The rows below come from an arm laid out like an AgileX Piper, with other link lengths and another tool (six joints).
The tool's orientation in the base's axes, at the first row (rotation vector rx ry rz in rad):
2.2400, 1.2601, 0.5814
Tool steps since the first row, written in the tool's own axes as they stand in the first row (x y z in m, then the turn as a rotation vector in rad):
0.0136, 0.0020, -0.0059, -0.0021, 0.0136, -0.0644
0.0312, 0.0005, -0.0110, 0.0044, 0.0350, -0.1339
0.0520, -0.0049, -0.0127, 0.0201, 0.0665, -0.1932
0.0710, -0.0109, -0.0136, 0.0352, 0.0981, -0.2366
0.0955, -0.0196, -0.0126, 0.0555, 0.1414, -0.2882
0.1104, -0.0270, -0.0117, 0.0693, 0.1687, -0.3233
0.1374, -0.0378, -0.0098, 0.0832, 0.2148, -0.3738
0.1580, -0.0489, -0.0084, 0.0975, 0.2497, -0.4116
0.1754, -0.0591, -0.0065, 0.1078, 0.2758, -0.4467
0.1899, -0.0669, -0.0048, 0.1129, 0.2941, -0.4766
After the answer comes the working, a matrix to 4 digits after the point.
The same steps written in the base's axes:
0.0044, 0.0122, 0.0075, -0.0297, 0.0059, 0.0585
0.0089, 0.0293, 0.0127, -0.0531, 0.0170, 0.1268
0.0143, 0.0501, 0.0132, -0.0595, 0.0293, 0.1943
0.0190, 0.0695, 0.0125, -0.0569, 0.0376, 0.2494
0.0257, 0.0944, 0.0093, -0.0489, 0.0471, 0.3186
0.0285, 0.1105, 0.0059, -0.0449, 0.0544, 0.3644
0.0355, 0.1384, 0.0010, -0.0375, 0.0568, 0.4338
0.0389, 0.1609, -0.0044, -0.0299, 0.0618, 0.4864
0.0417, 0.1802, -0.0100, -0.0283, 0.0666, 0.5310
0.0446, 0.1959, -0.0144, -0.0313, 0.0693, 0.5662

The tool's axes in the first row as the columns of a matrix, in the base's axes (rounded; the answer above uses it unrounded):
0.4801, 0.6549, 0.5836
0.8690, -0.4458, -0.2146
0.1196, 0.6102, -0.7832

